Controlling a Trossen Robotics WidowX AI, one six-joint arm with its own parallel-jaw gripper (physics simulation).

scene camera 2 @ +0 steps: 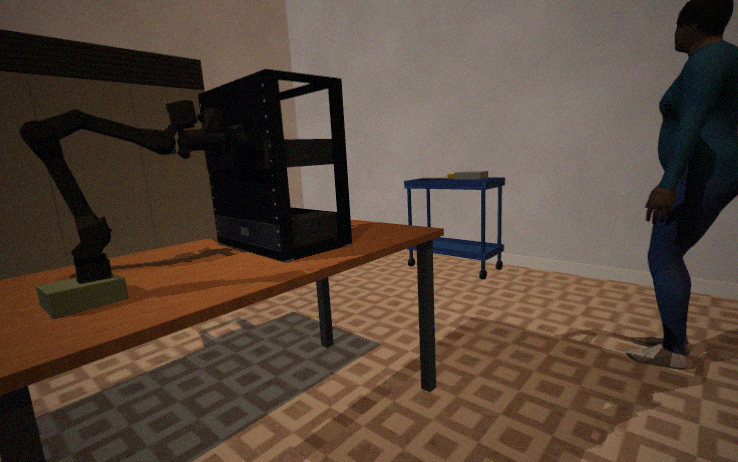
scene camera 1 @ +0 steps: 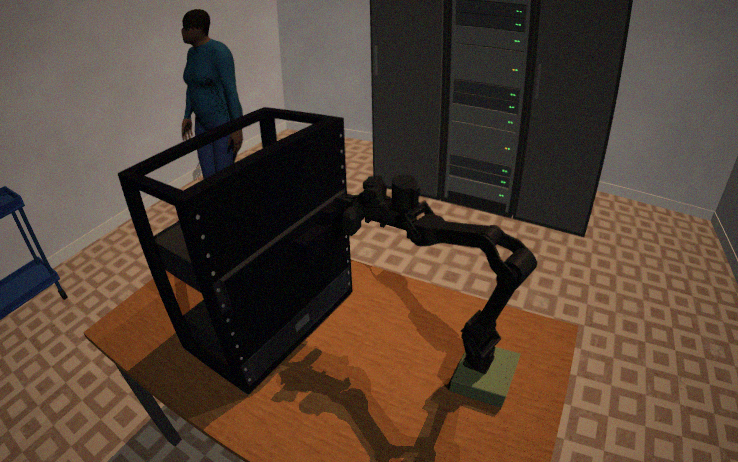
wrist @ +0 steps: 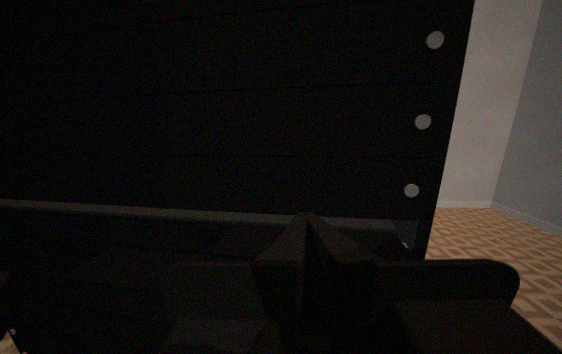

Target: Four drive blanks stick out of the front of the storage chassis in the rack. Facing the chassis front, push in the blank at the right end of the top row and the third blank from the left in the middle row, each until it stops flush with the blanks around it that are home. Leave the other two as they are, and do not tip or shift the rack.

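The black rack stands upright on the table. In it, the storage chassis has a very dark front below a thin grey edge strip. The separate blanks, and how far each sticks out, cannot be made out. My gripper is shut and empty. It is in front of the chassis, toward its right end, with the tips seen over the grey strip in the wrist view. Contact with a blank cannot be told. The gripper hides part of the chassis front.
The wooden table carries the rack and the arm's green base block. Dark flat panels fill the rack above the chassis. A blue cart, a person and tall server cabinets stand beyond the table.
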